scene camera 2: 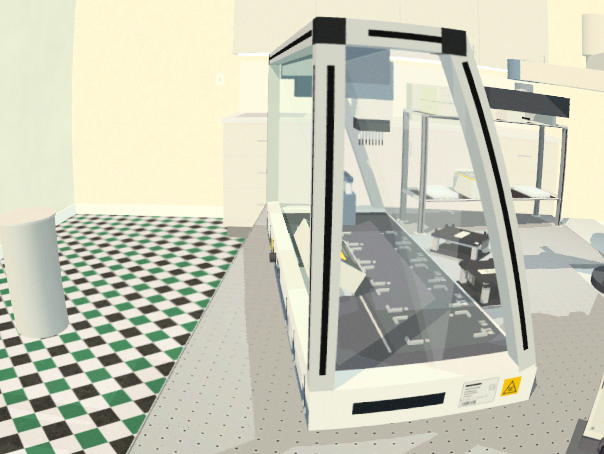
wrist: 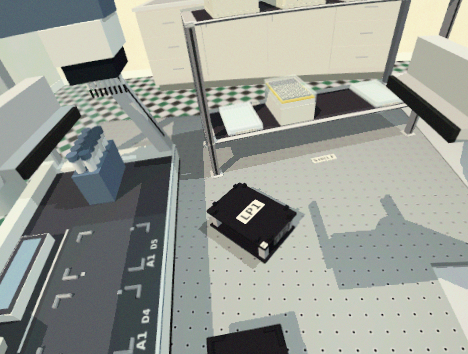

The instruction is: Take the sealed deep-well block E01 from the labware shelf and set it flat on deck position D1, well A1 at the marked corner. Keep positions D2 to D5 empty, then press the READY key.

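Observation:
My gripper (wrist: 226, 75) is open and empty, its dark-padded fingers at the left and right edges of the wrist view. The labware shelf (scene camera 2: 423, 170) (wrist: 198, 90) stands ahead of it. On its lower board are a pale plate (wrist: 241, 118), a box with a yellow band (wrist: 292, 109) and another pale plate (wrist: 375, 93). Cream boxes (scene camera 2: 430, 98) (wrist: 231, 6) stand on the upper board. No E01 label is readable. The deck (scene camera 2: 420, 300) (wrist: 100, 255) shows corner brackets; the D5 label (wrist: 154, 244) and D4 label (wrist: 145, 316) are readable in the wrist view. The READY key cannot be made out.
A black stand marked LP1 (wrist: 272, 207) is between deck and shelf; another black block (wrist: 247, 342) is nearer. A blue tube rack (scene camera 2: 349, 207) (wrist: 100, 177) stands at the deck's far end, near a multi-tip head (scene camera 2: 371, 125) (wrist: 95, 70). A frame post (scene camera 2: 330, 200) partly hides a tilted console (scene camera 2: 352, 280).

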